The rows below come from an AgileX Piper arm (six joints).
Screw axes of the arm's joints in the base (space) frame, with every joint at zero. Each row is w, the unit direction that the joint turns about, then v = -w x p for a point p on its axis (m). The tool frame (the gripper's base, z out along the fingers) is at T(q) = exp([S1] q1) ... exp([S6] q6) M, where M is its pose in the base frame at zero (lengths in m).
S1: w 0 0 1 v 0 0 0
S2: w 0 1 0 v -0.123 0 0
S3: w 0 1 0 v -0.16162 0 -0.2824
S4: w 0.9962 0 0.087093 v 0 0.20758 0
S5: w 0 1 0 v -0.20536 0 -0.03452
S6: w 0.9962 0 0.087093 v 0 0.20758 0
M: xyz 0.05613 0 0.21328 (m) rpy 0 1.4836 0 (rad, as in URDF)
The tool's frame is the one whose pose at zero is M.
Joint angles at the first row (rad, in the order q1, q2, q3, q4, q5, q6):
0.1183 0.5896 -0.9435 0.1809 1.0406 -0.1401
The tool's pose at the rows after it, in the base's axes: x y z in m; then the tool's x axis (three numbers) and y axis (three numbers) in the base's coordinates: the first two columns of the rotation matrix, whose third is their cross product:
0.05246 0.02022 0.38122 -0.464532 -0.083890 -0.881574 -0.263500 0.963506 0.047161
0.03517 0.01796 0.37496 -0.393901 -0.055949 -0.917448 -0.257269 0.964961 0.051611
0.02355 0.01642 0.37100 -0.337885 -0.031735 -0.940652 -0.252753 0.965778 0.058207
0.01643 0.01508 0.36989 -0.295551 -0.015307 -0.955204 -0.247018 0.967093 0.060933
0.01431 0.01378 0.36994 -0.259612 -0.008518 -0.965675 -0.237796 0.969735 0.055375
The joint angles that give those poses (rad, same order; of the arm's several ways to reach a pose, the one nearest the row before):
0.1184 0.4686 -0.8788 0.1823 1.0003 -0.1280
0.1184 0.3748 -0.8313 0.1843 0.9622 -0.1153
0.1183 0.3096 -0.8014 0.1862 0.9323 -0.1034
0.1183 0.2704 -0.7877 0.1825 0.9096 -0.0930
0.1183 0.2521 -0.7777 0.1720 0.8790 -0.0880

